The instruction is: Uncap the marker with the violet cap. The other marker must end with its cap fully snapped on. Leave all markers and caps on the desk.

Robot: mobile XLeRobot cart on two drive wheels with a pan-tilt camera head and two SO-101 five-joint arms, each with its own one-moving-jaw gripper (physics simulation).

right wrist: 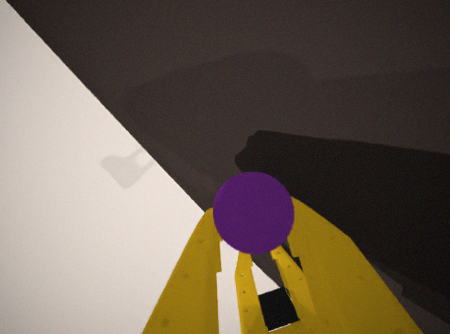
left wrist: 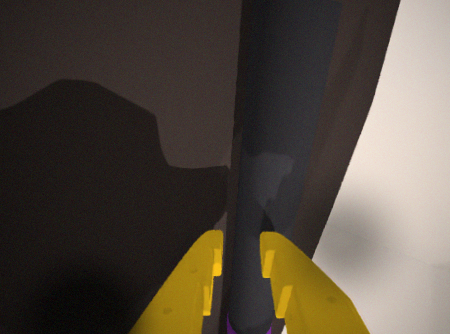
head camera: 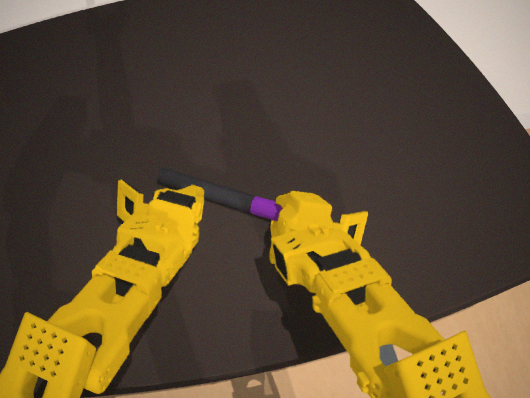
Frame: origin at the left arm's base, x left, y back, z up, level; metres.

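Seen in the pictures: left end effector, tool point: (left wrist: 222, 247) (head camera: 198, 204); right end effector, tool point: (right wrist: 222, 219) (head camera: 279, 202).
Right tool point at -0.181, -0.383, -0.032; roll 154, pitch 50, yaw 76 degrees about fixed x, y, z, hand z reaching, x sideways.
Note:
Offsets run from my right tool point to a thing's middle, as dx, dy, dz. Level surfaces: height alone.
The dark marker barrel @[+0.059, -0.016, -0.012] (head camera: 227, 194) (left wrist: 282, 115) meets the violet cap @[+0.003, +0.005, -0.008] (head camera: 264, 207) (right wrist: 253, 212) without a visible gap. My right gripper (head camera: 285, 212) (right wrist: 254, 220) is shut on the violet cap, whose round end shows between its jaws. My left gripper (head camera: 180, 197) (left wrist: 241, 245) is at the barrel's far-left part. Its jaws stand apart in a V-shaped gap, with the barrel running between and past them; the right-hand jaw in that wrist view overlaps the barrel's edge, and a thin gap shows beside the other jaw. The other marker does not show in these views.
The dark desk @[dz -0.022] (head camera: 350, 100) (left wrist: 75, 40) (right wrist: 375, 50) lies below both grippers, with arm shadows on it. Its curved front edge runs under both arms. Wooden floor @[dz -0.742] (head camera: 500, 320) shows beyond that edge, and a pale surface lies past the far side.

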